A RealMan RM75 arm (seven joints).
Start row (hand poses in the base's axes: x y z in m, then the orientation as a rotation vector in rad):
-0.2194, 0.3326, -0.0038, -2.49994, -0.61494, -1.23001
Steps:
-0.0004, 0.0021, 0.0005, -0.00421, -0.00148, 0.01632
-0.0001, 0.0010, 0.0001, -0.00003, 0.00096, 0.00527
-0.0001, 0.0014, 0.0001, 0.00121, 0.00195, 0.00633
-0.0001, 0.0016, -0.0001, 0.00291, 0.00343, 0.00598
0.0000, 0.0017, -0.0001, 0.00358, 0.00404, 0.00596
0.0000, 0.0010, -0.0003, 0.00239, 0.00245, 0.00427
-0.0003, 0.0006, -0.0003, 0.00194, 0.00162, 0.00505
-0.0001, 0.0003, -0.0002, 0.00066, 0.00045, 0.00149
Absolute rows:
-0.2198, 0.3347, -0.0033, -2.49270, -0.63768, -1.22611
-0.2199, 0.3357, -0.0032, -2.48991, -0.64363, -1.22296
-0.2200, 0.3371, -0.0031, -2.48589, -0.64960, -1.21816
-0.2201, 0.3387, -0.0032, -2.48136, -0.65346, -1.21158
-0.2201, 0.3404, -0.0033, -2.47655, -0.65661, -1.20424
-0.2201, 0.3414, -0.0036, -2.47304, -0.65910, -1.19956
-0.2204, 0.3420, -0.0039, -2.46905, -0.66305, -1.19567
-0.2205, 0.3423, -0.0041, -2.46779, -0.66415, -1.19456

